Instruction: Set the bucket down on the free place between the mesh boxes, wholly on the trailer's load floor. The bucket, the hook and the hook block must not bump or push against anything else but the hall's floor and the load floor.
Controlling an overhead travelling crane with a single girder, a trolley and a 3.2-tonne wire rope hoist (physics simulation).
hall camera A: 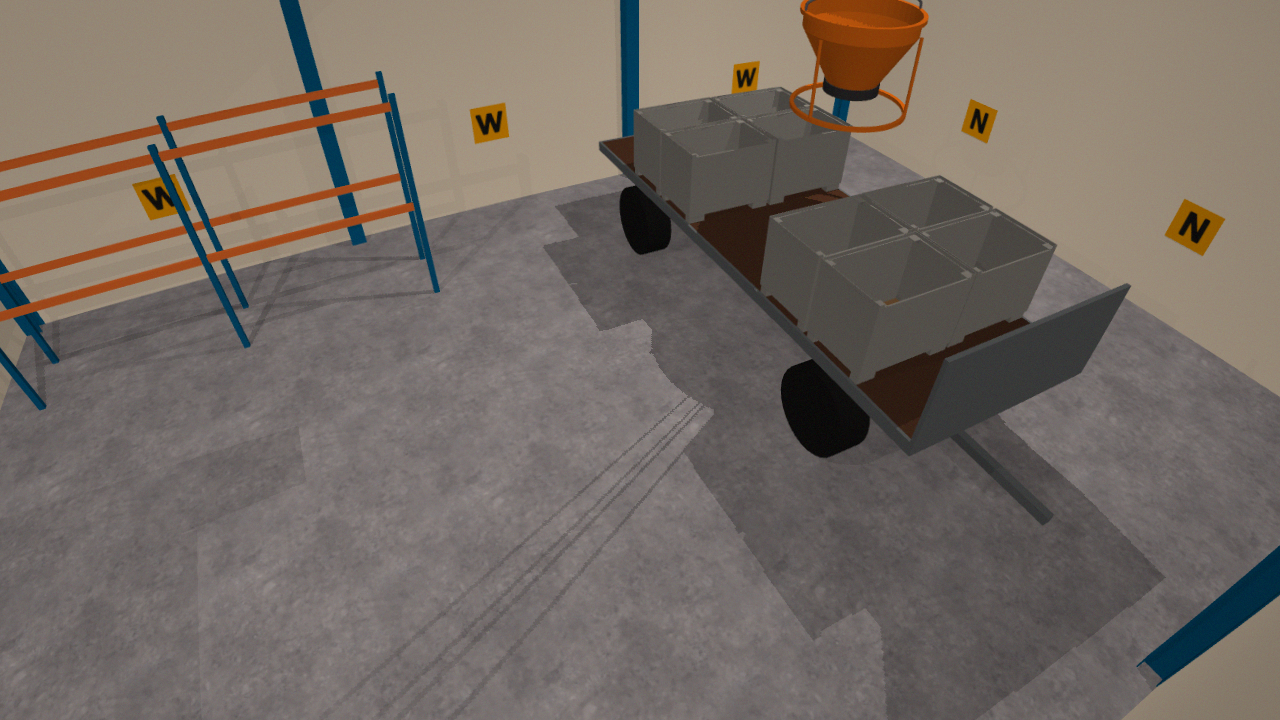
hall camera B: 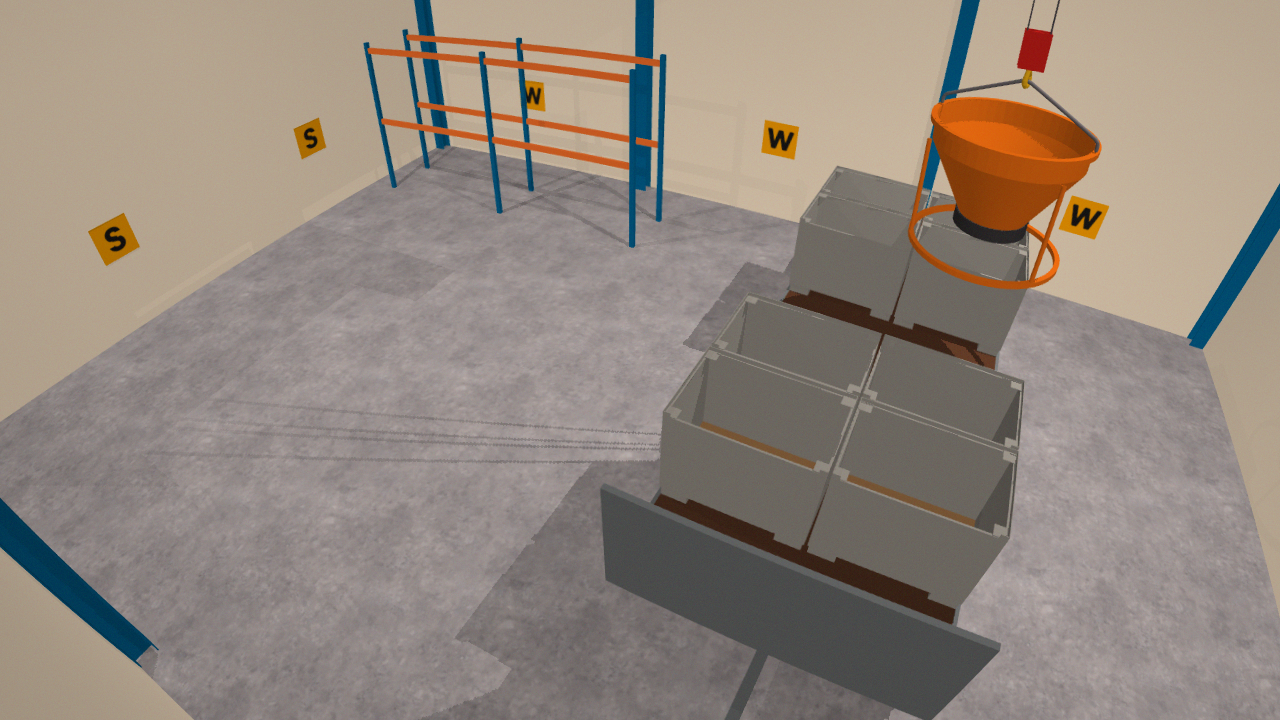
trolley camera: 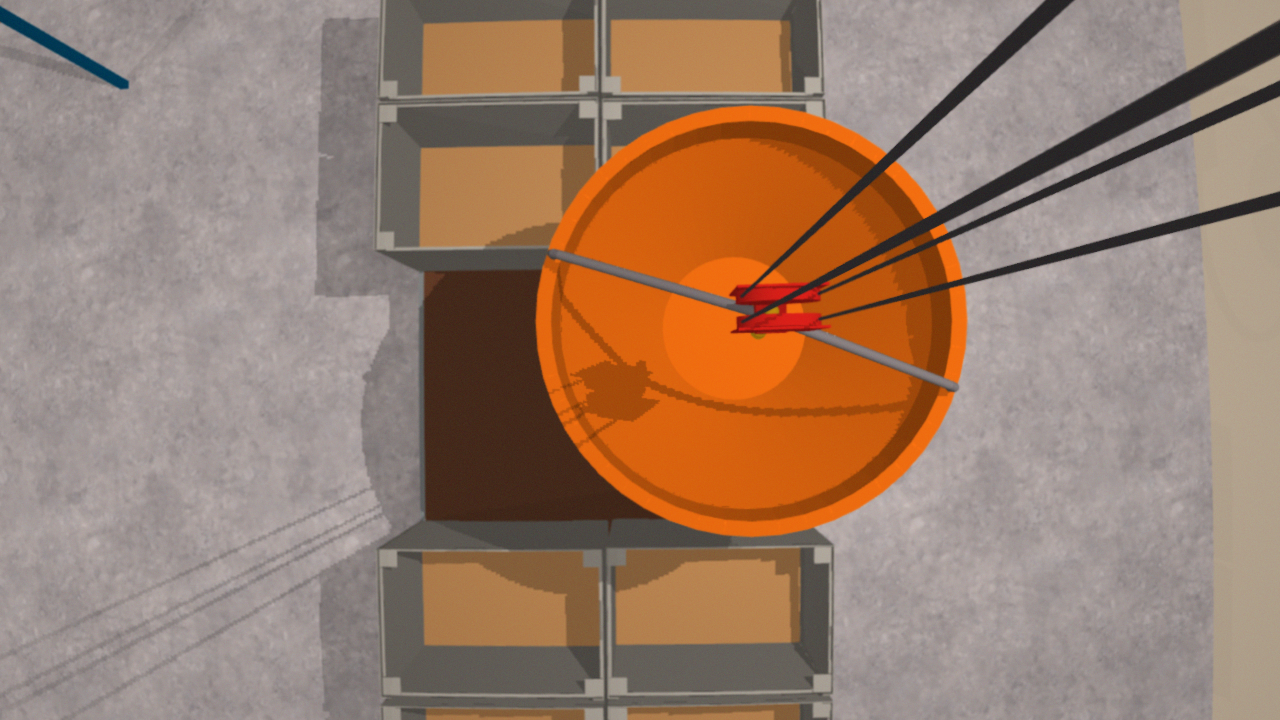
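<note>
The orange bucket [hall camera A: 859, 53] [hall camera B: 1002, 170] [trolley camera: 733, 465] hangs upright by its bail from my hook [hall camera B: 1026, 80], under the red hook block [hall camera B: 1034, 50] [trolley camera: 778, 320]. My hook is shut on the bail; it is out of view in hall camera A. The foot ring hangs above the box tops. The brown load floor [hall camera A: 733, 241] [trolley camera: 483, 394] shows between the far mesh boxes [hall camera A: 729, 179] [hall camera B: 845, 259] [trolley camera: 398, 183] and the near mesh boxes [hall camera A: 921, 322] [hall camera B: 742, 474] [trolley camera: 501, 671]. In the trolley view the bucket covers the gap's right part, overlaps an upper right box and reaches past the trailer's right side.
The trailer's grey end board [hall camera A: 1029, 367] [hall camera B: 787, 591] stands beyond the near boxes, with a drawbar [hall camera A: 1002, 476] below. A blue and orange rack [hall camera A: 206, 259] [hall camera B: 631, 205] stands by the W wall. The N wall [hall camera A: 1100, 152] lies beyond the trailer's far side.
</note>
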